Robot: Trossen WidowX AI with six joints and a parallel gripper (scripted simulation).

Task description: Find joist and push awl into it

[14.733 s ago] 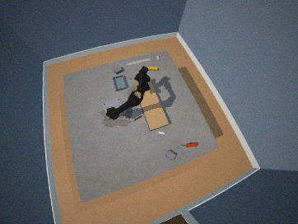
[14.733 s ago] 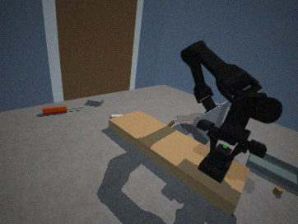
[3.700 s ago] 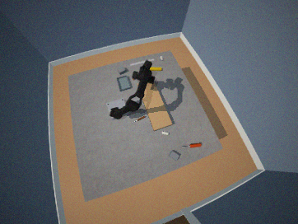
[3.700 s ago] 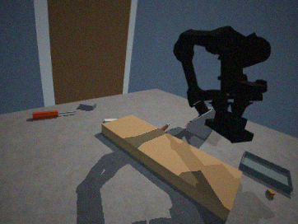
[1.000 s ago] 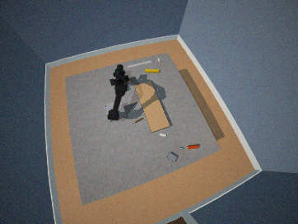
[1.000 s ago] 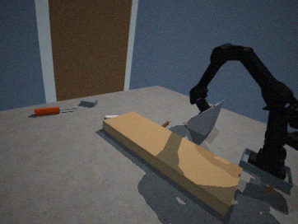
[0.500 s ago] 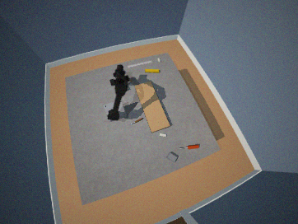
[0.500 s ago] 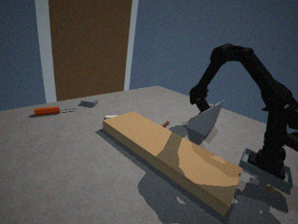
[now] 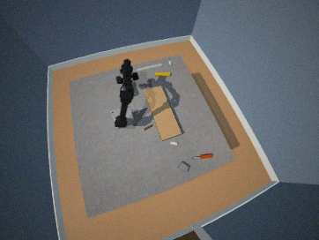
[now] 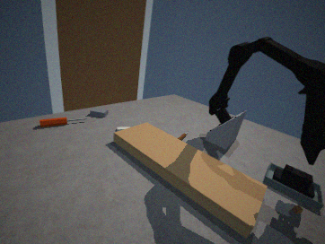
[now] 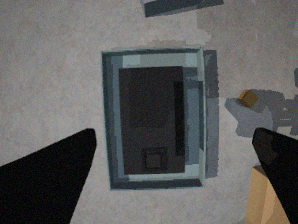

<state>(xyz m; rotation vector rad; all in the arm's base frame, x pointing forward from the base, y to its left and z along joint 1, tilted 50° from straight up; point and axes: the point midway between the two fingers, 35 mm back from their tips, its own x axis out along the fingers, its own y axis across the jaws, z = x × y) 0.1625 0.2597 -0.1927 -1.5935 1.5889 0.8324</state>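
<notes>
Now: the awl 45 cm to the right of my gripper tip, 12 cm below it and 1 cm ahead of it. The rest, counted from my gripper tip: black stud finder: 8 cm below, 2 cm to the right, 1 cm behind; then small orange cube: 12 cm below, 11 cm ahead, 2 cm to the left; then tray: 11 cm below, 1 cm to the right, 1 cm behind.
</notes>
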